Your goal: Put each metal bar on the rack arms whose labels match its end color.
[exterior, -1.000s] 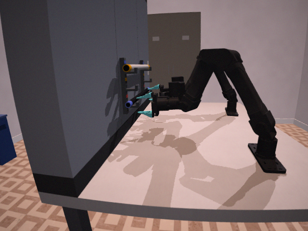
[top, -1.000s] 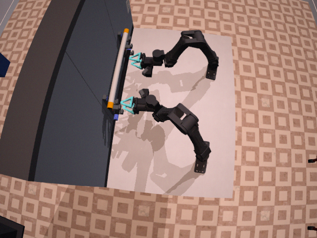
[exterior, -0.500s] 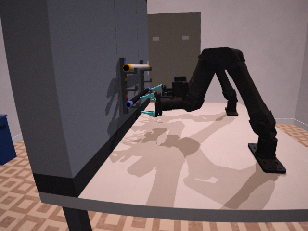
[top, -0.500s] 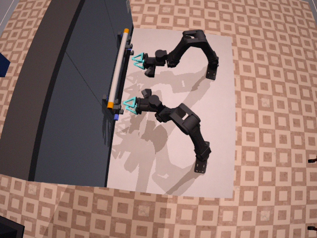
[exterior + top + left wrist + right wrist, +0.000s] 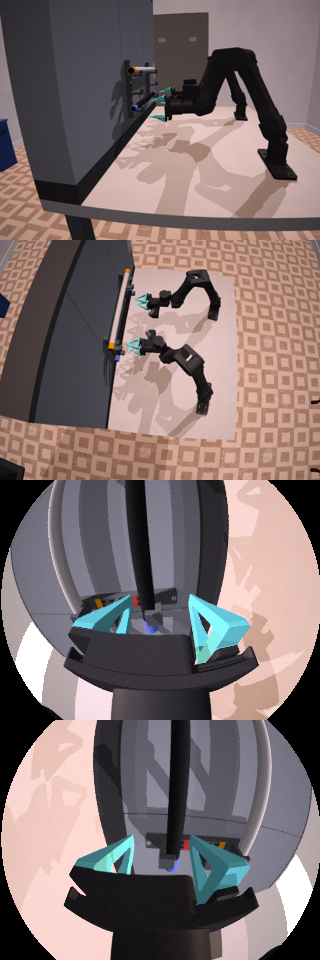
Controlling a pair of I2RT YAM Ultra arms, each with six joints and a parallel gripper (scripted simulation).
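My left gripper is now 170 mm below the pale metal bar, 160 mm to the left of it and 70 mm short of it. Round my left hand: dark metal bar (150 mm to the right, 70 mm ahead, 20 mm above); then tall grey wall panel (290 mm above, 160 mm ahead, 100 mm to the right).
My right hand is 50 mm short of the pale metal bar, 140 mm to the right of it and 170 mm below it. From my right hand the other things lie so: dark metal bar 40 mm ahead, 160 mm to the left, 20 mm above; tall grey wall panel 140 mm ahead, 210 mm to the left, 290 mm above.
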